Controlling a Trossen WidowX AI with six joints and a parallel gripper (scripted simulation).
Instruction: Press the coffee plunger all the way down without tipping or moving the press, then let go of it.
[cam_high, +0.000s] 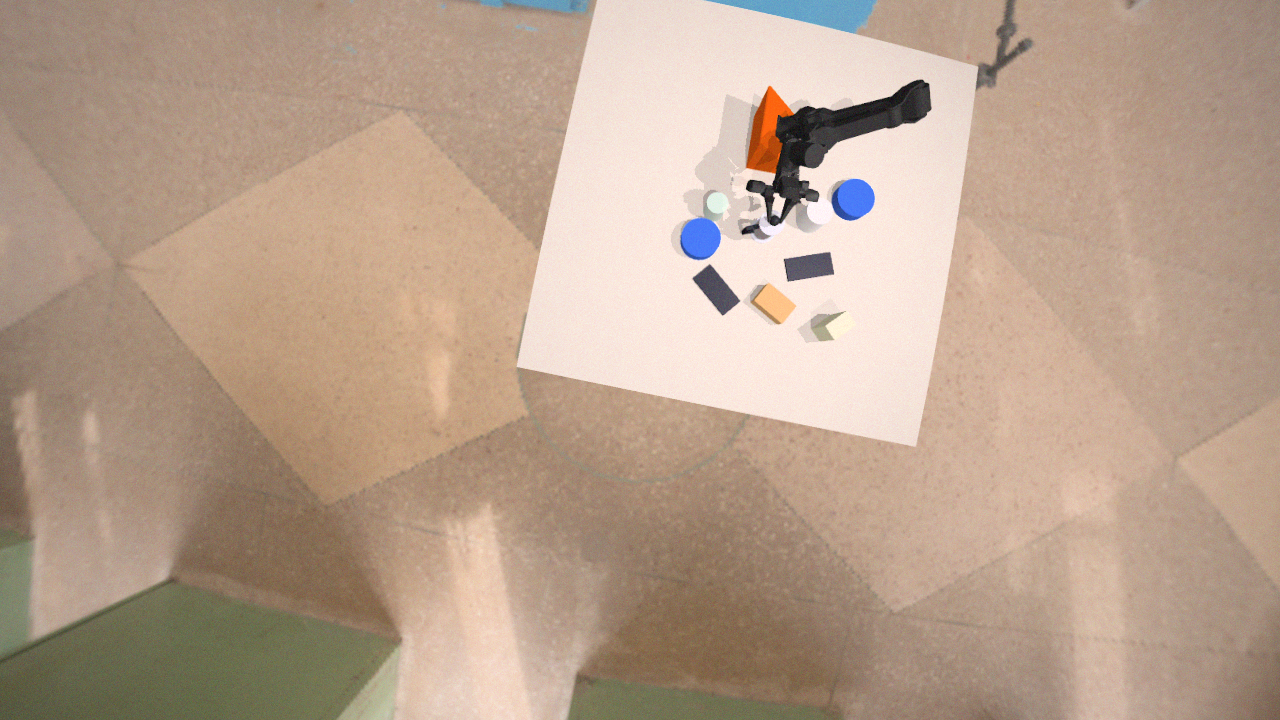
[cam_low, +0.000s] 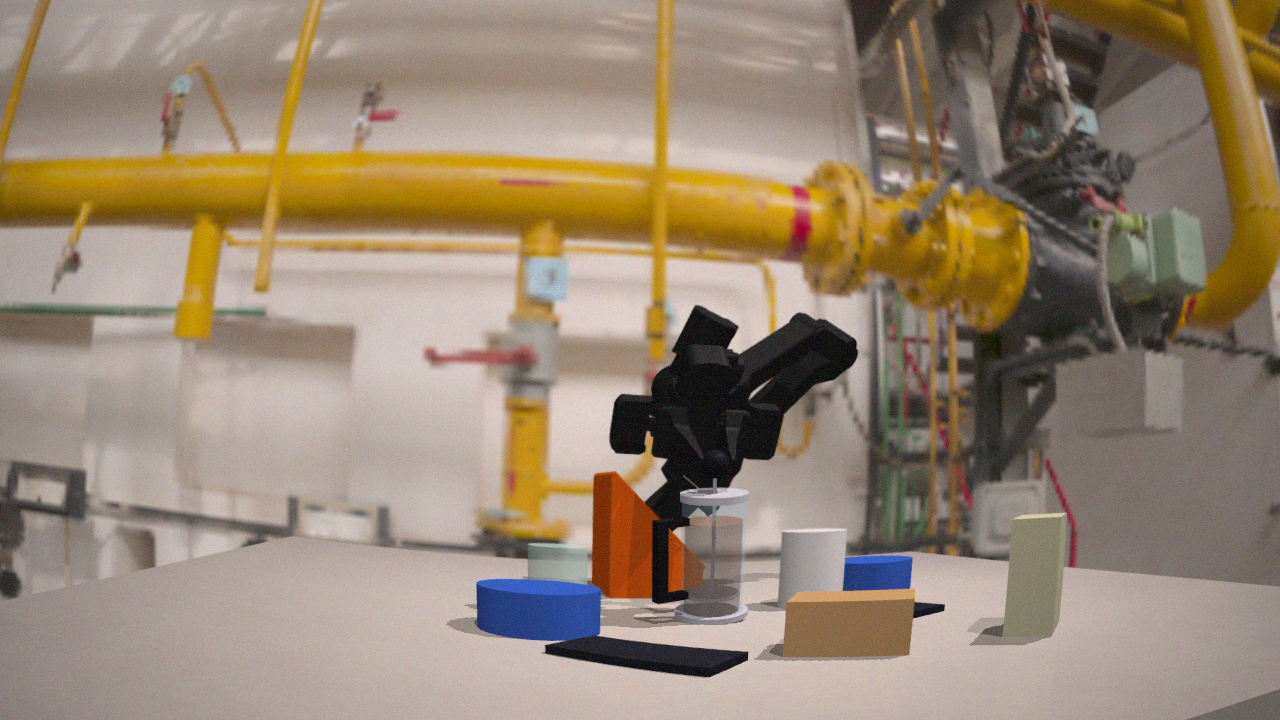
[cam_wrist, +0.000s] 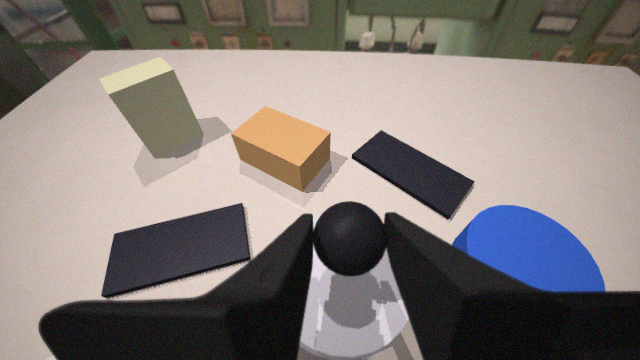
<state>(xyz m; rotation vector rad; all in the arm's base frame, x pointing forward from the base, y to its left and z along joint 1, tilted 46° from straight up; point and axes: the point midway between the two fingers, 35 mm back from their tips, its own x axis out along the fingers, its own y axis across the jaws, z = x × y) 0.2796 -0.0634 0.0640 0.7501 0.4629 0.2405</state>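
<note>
Now: gripper tip 9 cm above the coffee press, 1 cm to the left of it and 1 cm past it. The rest, counted from my gripper tip: pale block 26 cm to the left, 24 cm ahead, 12 cm below; tan block 20 cm ahead, 15 cm below, 7 cm to the left; white cylinder 15 cm to the left, 13 cm below, 9 cm behind.
</note>
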